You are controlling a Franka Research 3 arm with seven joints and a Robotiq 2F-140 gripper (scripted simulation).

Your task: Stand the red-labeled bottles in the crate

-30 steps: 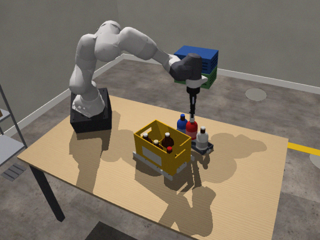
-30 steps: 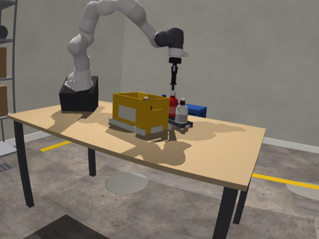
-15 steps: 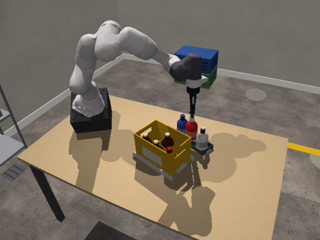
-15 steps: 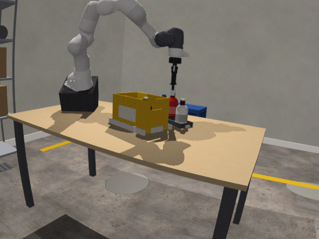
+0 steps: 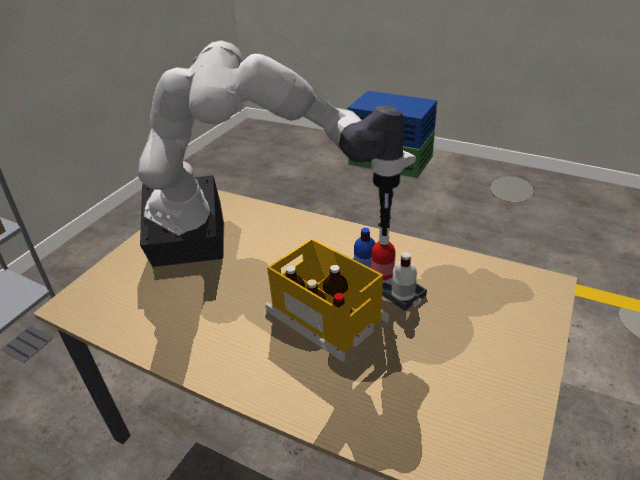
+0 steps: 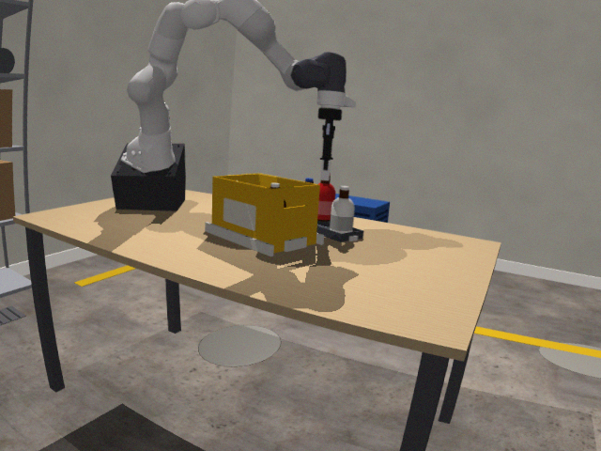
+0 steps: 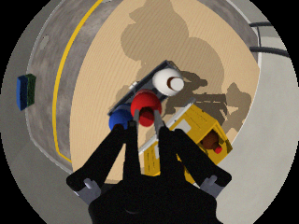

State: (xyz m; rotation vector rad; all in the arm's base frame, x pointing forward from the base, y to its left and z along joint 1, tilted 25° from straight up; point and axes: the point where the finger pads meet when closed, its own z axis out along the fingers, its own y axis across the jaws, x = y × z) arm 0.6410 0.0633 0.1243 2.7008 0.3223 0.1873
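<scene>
Now: the red-labeled bottle 80 mm below my hand. From my hand the other things lie so: blue-labeled bottle: 120 mm below, 70 mm behind, 50 mm to the left; then white-labeled bottle: 120 mm below, 80 mm ahead, 40 mm to the right; then yellow crate: 190 mm to the right, 130 mm behind, 120 mm below.
</scene>
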